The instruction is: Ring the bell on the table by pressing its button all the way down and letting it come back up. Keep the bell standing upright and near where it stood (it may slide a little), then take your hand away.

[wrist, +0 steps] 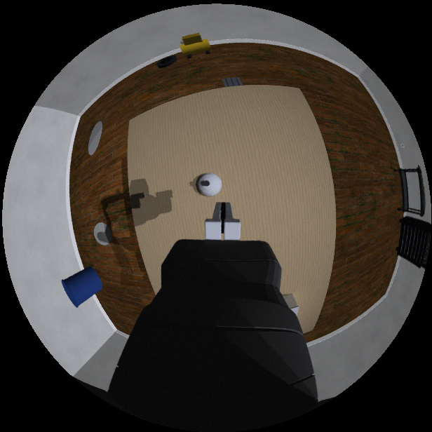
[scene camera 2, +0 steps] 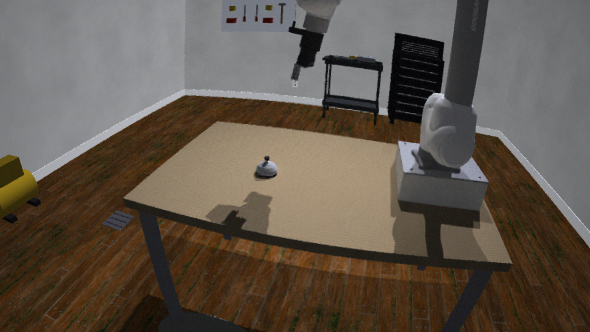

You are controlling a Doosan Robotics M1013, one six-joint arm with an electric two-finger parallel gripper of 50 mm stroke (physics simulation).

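Places are measured from the arm's base along level axes (x left, y back, z up), in centimetres.
Where they show: gripper, fingertip midpoint: [scene camera 2: 294, 79]; arm's base, link origin: [scene camera 2: 435, 162].
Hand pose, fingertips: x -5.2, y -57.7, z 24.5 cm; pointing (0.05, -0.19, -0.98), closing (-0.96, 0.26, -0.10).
Each offset is from my fingertips to the top centre of the thing. Level surfaces: height alone.
A silver dome bell {dx +6.6, dy -7.9, dz -29.2 cm} [scene camera 2: 266, 169] [wrist: 212, 185] stands upright on the tan table {dz -35.7 cm} [scene camera 2: 330, 200] [wrist: 270, 130]. Its dark button {dx +6.6, dy -7.9, dz -29.2 cm} [scene camera 2: 266, 158] [wrist: 205, 183] sticks up from the top of the dome. My gripper [scene camera 2: 295, 85] [wrist: 222, 211] is shut and empty. It hangs high above the table, well clear of the bell. In the wrist view the bell shows ahead of the fingertips and a little to the left. The bell's underside is hidden.
The arm's white base block [scene camera 2: 440, 192] stands at the table's right side. The arm's shadow falls on the table near its front edge. A black cart [scene camera 2: 352, 104] and a black cabinet [scene camera 2: 416, 75] stand beyond the table. A blue bin [wrist: 84, 286] stands on the floor.
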